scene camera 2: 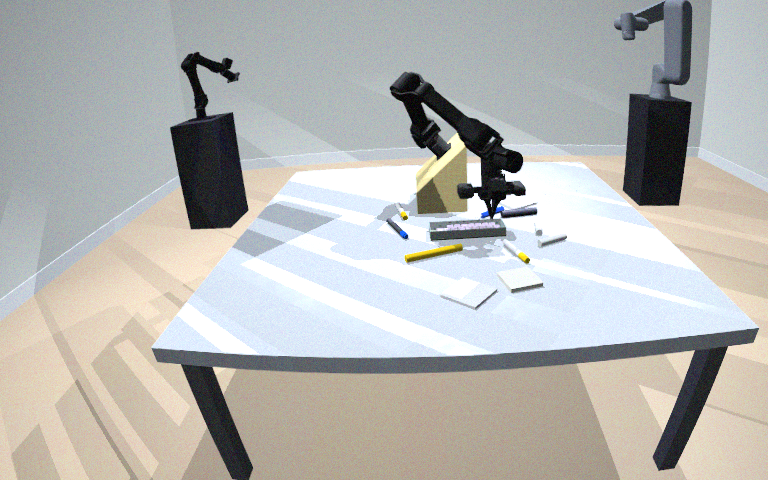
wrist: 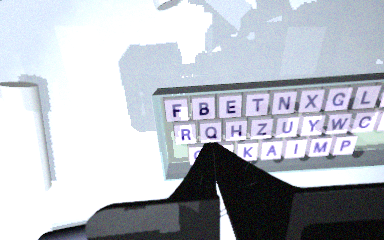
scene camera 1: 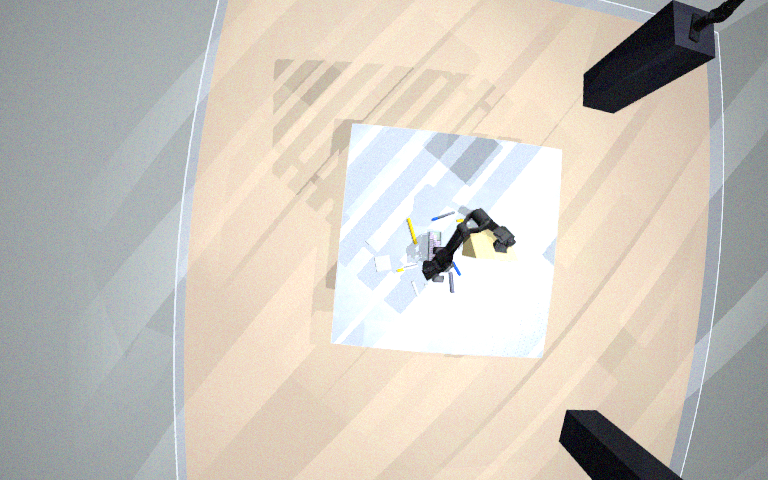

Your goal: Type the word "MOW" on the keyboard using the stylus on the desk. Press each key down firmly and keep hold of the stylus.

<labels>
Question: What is the gripper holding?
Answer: Nothing.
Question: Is the gripper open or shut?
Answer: Shut.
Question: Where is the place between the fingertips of the gripper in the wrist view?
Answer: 210, 149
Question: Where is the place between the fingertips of the gripper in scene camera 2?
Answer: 491, 218
</labels>
